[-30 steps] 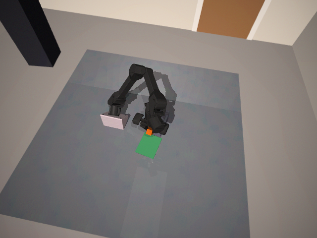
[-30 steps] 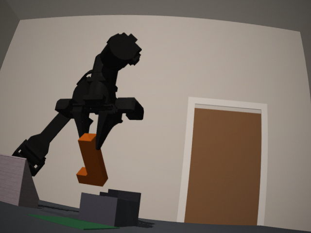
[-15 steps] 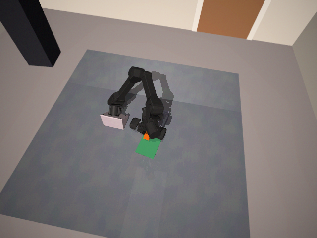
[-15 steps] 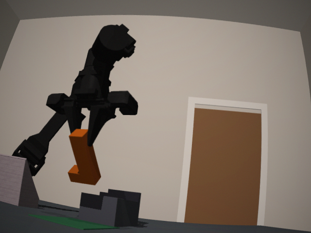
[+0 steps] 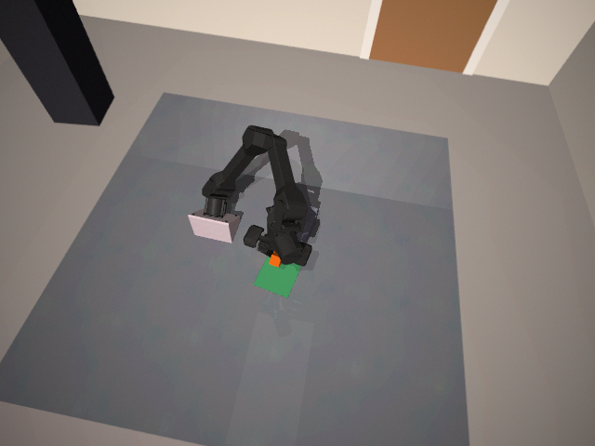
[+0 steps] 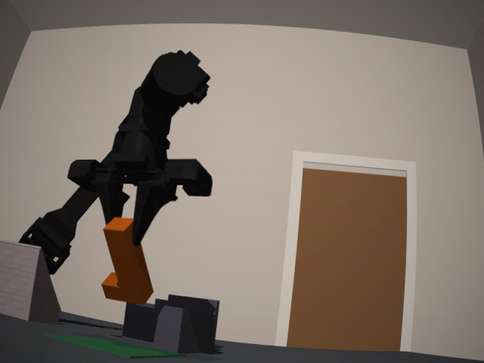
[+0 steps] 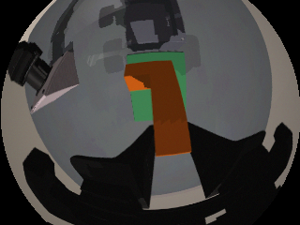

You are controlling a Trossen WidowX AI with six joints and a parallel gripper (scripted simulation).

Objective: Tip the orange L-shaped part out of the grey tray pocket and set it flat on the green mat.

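My gripper tip is now 140 mm above the green mat, 20 mm to the right of it and 10 mm short of it. From my gripper tip the other things lie so: orange L-shaped part 30 mm to the left, 30 mm below, 10 mm behind.
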